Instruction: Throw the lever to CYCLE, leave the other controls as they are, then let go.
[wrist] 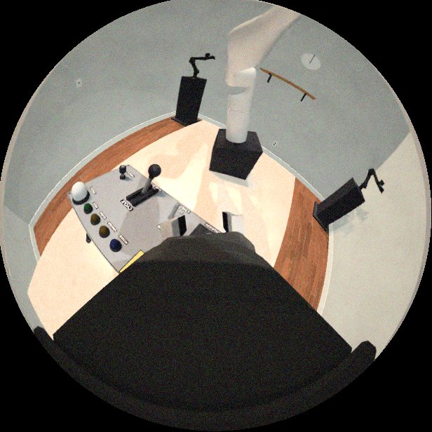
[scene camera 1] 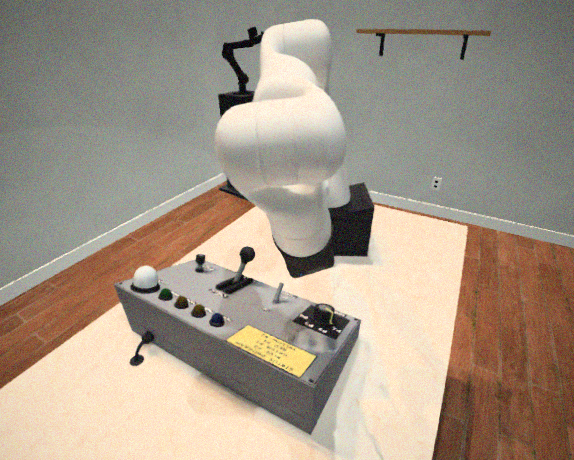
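Where they show: arm's base, origin of its link: (scene camera 1: 335,201).
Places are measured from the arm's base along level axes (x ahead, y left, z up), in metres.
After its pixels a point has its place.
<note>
The lever (scene camera 1: 241,271) {z -0.039, x 0.423, y -0.024 m} (wrist: 148,184) has a black ball knob and stands in a black slot on the grey control box (scene camera 1: 215,350) {z -0.040, x 0.624, y 0.104 m} (wrist: 112,187). It leans toward the slot's far end, away from the row of small coloured domes. The labels by the slot are too blurred to read surely. My gripper (wrist: 203,221) is open, with nothing between its fingers, and is apart from the lever. In the wrist view it is to the right of the lever, by the box's far edge. In the scene view its fingers are not distinguishable below the arm's dark end.
The box also bears a white dome (scene camera 1: 145,278) {z 0.023, x 0.621, y -0.114 m} (wrist: 79,192), a small black control (scene camera 1: 200,262) {z -0.039, x 0.461, y -0.137 m} (wrist: 122,171), a grey toggle (scene camera 1: 279,293) {z -0.048, x 0.419, y 0.096 m}, a rotary knob (scene camera 1: 324,314) {z -0.036, x 0.422, y 0.220 m} and a yellow note (scene camera 1: 272,350) {z -0.013, x 0.573, y 0.204 m} (wrist: 132,261). A black hooked part (scene camera 1: 140,348) {z -0.127, x 0.689, y -0.093 m} sticks out from its front.
</note>
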